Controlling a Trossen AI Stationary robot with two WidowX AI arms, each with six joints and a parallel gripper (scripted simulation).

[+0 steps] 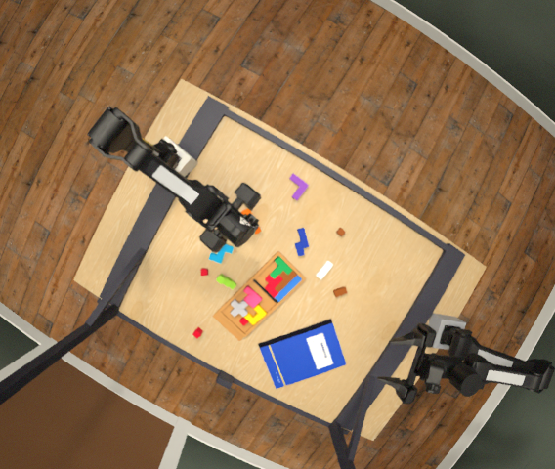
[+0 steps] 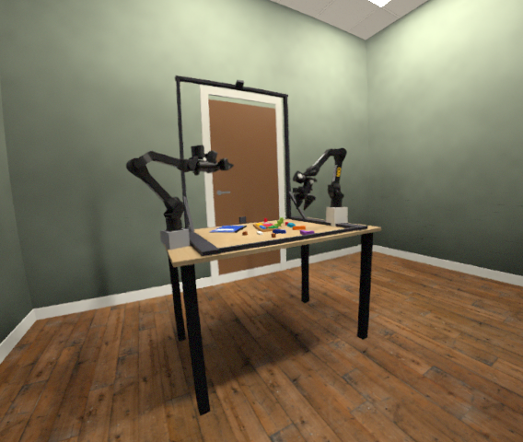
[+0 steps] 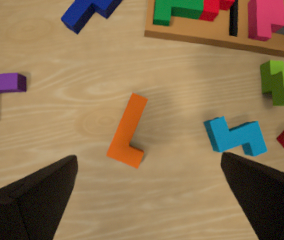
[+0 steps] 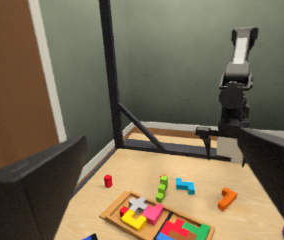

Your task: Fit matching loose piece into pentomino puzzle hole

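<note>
The orange piece lies 10 mm ahead of my left hand, 30 mm to the right of it and 140 mm below it. Round my left hand: cyan piece (120 mm behind, 10 mm to the right, 140 mm below); purple L piece (170 mm ahead, 90 mm to the right, 140 mm below); lime green piece (180 mm behind, 70 mm to the right, 120 mm below).
</note>
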